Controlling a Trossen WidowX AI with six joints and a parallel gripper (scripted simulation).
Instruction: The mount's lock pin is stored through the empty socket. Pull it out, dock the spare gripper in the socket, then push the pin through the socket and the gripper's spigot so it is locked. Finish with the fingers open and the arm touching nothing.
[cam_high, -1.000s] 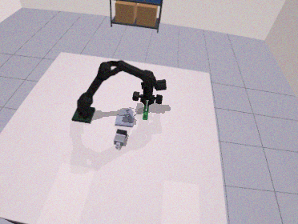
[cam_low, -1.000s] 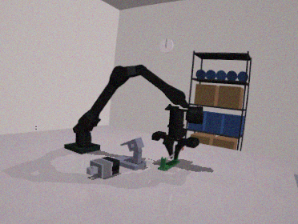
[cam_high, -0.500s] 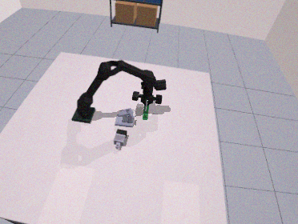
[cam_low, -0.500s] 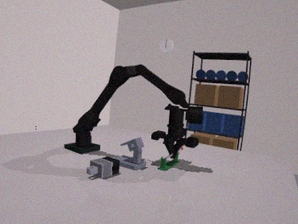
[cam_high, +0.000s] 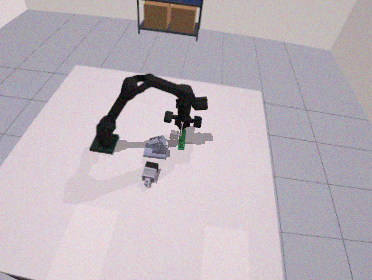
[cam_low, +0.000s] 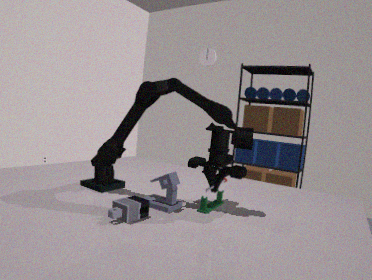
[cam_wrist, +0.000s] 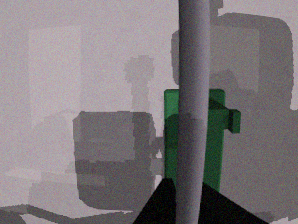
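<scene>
Right now my gripper tip is 1 cm short of the green cradle, 3 cm to the left of it and 2 cm above it. The rest, counted from my gripper tip: grey mount: 12 cm behind, 12 cm to the right, 1 cm above; spare gripper: 15 cm behind, 27 cm to the right, 2 cm below.
</scene>
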